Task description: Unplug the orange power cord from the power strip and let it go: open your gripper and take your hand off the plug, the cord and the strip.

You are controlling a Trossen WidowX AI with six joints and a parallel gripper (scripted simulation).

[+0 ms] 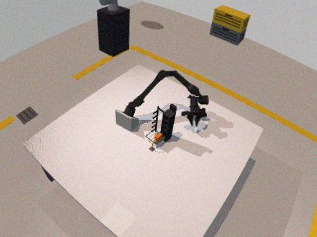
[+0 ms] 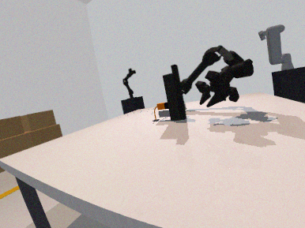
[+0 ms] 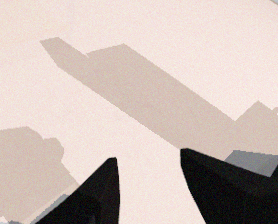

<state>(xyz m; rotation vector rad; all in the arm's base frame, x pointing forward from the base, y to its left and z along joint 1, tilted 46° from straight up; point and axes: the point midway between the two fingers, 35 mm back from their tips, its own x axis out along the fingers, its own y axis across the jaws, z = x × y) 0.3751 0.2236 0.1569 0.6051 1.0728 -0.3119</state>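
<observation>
Right now my gripper tip is 13 cm past the orange plug, 22 cm to the left of it and 1 cm below it.
</observation>
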